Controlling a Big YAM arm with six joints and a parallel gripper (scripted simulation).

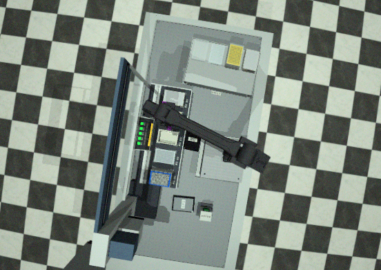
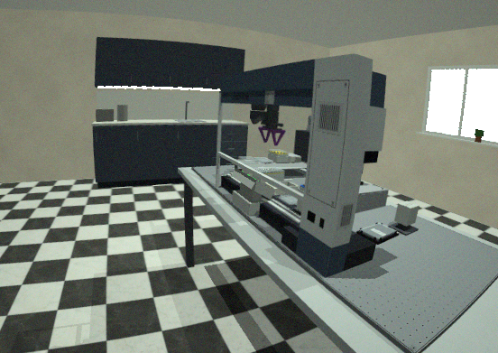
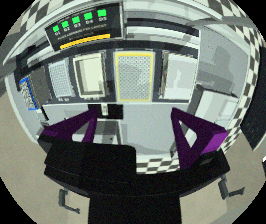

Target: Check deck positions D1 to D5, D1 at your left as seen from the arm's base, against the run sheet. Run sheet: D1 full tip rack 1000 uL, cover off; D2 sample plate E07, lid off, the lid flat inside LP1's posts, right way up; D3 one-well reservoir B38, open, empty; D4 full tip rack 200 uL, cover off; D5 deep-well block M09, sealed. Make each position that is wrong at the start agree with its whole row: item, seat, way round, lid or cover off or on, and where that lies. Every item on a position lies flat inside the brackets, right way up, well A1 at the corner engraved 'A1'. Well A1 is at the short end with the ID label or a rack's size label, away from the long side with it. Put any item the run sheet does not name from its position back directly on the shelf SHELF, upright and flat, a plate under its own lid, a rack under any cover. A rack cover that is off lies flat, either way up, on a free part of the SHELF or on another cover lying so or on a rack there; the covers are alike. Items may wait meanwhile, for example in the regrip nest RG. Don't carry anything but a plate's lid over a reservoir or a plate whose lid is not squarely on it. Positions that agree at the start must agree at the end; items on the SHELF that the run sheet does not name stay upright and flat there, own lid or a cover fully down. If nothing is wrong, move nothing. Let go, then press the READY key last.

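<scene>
Now: hand 14 cm above the clear rack cover. Also, from my hand: cream reservoir (1 cm ahead, 12 cm to the left, 19 cm below); then white-topped block (1 cm behind, 12 cm to the right, 18 cm below); then yellow-framed tip rack (1 cm behind, 1 cm to the right, 16 cm below).
</scene>
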